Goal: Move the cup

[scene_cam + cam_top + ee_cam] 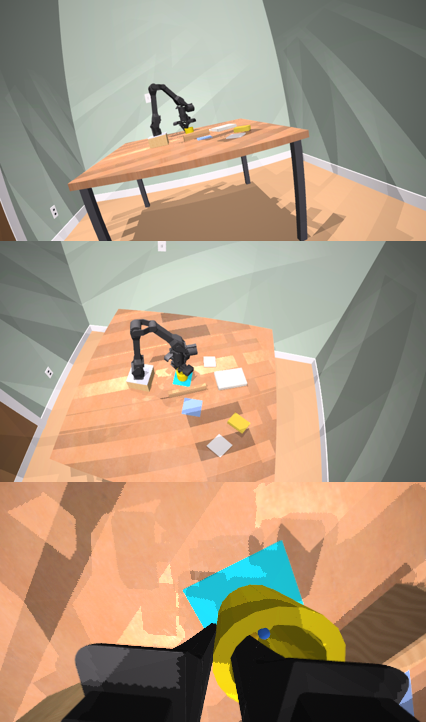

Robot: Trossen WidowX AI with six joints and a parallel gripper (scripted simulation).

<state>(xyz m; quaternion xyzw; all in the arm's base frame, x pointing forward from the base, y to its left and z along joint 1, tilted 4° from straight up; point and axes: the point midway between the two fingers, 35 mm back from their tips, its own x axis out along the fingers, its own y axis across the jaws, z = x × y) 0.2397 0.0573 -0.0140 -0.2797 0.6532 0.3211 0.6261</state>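
Now: gripper tip 20 mm to the left of the yellow cup and 20 mm short of it. From my gripper tip the other things lie so: wooden bar (120 mm to the right, 50 mm ahead, 30 mm below); small white tile (190 mm ahead, 100 mm to the left, 40 mm below); cyan pad (50 mm below, 20 mm to the right, 20 mm ahead).
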